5 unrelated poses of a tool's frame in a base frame.
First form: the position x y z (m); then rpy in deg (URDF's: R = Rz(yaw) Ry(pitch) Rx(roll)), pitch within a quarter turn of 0, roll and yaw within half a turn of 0.
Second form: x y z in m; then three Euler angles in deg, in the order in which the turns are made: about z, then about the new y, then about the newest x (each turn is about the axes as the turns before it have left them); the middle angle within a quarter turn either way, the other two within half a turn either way. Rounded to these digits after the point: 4 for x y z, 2 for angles.
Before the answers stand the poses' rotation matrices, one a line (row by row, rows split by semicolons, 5 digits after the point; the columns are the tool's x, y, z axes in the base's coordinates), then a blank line. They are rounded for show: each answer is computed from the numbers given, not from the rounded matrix.
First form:
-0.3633 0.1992 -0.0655 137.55 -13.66 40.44
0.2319 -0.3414 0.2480 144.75 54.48 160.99
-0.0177 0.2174 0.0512 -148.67 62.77 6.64
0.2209 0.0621 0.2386 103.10 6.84 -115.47
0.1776 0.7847 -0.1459 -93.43 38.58 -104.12
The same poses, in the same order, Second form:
0.73956 0.35730 0.57043; 0.63030 -0.66497 -0.40066; 0.23616 0.65586 -0.71700
-0.54930 -0.17812 0.81642; 0.18925 0.92512 0.32916; -0.81391 0.33531 -0.47446
0.45449 -0.36047 -0.81455; 0.05291 -0.90192 0.42865; -0.88918 -0.23792 -0.39084
-0.42698 -0.25451 -0.86771; -0.89638 -0.00726 0.44322; -0.11910 0.96704 -0.22504
-0.19071 0.09384 0.97715; -0.75812 0.61828 -0.20733; -0.62361 -0.78034 -0.04677

-0.3633 0.1992 -0.0655 40.44 -13.66 137.55
0.2319 -0.3414 0.2480 160.99 54.48 144.75
-0.0177 0.2174 0.0512 6.64 62.77 -148.67
0.2209 0.0621 0.2386 -115.47 6.84 103.10
0.1776 0.7847 -0.1459 -104.12 38.58 -93.43

